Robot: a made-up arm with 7 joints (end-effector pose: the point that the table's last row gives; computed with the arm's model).
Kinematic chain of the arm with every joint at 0, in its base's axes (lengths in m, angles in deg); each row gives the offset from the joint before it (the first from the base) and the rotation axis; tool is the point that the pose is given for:
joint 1: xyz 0 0 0.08 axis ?
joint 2: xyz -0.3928 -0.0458 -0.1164 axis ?
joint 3: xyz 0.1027 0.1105 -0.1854 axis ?
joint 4: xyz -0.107 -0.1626 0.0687 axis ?
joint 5: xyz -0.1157 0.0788 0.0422 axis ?
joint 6: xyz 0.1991 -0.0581 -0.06 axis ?
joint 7: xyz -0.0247 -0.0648 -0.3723 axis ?
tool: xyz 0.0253 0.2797 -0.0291
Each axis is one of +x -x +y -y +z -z.
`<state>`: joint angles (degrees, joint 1 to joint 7).
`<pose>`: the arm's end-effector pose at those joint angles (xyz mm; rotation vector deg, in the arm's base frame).
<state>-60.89 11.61 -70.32 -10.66 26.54 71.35 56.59</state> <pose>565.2 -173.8 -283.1 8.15 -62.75 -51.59</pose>
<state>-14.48 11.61 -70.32 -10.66 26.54 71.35 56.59</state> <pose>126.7 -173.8 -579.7 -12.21 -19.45 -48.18</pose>
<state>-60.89 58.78 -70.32 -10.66 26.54 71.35 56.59</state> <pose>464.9 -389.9 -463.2 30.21 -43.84 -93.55</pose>
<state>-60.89 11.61 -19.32 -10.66 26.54 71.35 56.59</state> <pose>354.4 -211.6 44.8 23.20 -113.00 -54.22</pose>
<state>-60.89 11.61 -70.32 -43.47 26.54 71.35 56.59</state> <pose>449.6 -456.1 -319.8 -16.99 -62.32 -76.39</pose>
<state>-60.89 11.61 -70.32 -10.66 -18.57 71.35 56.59</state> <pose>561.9 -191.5 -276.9 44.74 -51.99 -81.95</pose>
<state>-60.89 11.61 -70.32 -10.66 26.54 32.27 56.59</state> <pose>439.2 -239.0 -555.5 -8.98 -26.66 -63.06</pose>
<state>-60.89 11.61 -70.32 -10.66 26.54 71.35 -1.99</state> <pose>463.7 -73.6 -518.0 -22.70 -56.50 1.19</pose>
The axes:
joint 1: +y
joint 2: -z
joint 3: -y
joint 4: +z
joint 5: -x
joint 6: -y
joint 7: -z

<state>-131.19 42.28 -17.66 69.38 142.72 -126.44 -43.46</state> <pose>745.9 80.2 -157.4 40.73 -45.26 -72.78</pose>
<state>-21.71 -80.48 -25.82 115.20 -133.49 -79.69 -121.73</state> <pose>185.1 -166.6 -290.3 -89.75 -85.30 72.01</pose>
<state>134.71 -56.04 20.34 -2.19 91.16 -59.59 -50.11</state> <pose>91.1 -363.6 790.7 1.84 134.94 102.27</pose>
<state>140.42 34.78 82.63 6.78 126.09 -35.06 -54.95</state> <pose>69.4 -158.7 1045.5 -143.05 97.96 44.68</pose>
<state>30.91 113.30 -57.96 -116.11 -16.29 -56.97 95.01</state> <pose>-490.8 170.6 -219.5 -9.02 -12.28 22.40</pose>
